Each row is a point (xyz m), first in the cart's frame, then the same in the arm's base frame.
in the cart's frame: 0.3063 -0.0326 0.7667
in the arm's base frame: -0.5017 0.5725 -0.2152
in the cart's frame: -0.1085 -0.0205 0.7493
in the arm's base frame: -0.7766 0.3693 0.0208
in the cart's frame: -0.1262 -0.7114 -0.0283
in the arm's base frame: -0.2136 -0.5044 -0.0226
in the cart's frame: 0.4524 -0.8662 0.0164
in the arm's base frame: 0.2739 -0.2492 -0.2635
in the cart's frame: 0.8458 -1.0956 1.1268
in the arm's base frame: 0.6352 0.7727 0.2518
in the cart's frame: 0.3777 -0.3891 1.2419
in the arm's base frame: -0.2122 0.8805 0.2083
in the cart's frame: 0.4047 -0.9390 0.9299
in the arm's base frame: 0.2439 0.4567 0.3220
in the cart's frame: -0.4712 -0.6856 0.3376
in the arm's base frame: -0.4770 -0.3552 0.3797
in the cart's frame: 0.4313 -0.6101 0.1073
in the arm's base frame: 0.0593 -0.1006 -0.3420
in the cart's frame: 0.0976 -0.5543 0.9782
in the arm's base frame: -0.2502 0.4793 0.3219
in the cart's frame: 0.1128 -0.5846 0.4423
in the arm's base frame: -0.1851 0.0354 0.0269
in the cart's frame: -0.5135 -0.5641 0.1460
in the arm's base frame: -0.5855 -0.4929 0.2296
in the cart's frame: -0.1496 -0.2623 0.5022
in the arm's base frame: -0.6035 0.0679 0.0410
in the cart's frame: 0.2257 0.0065 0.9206
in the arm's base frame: -0.5927 0.6745 -0.1010
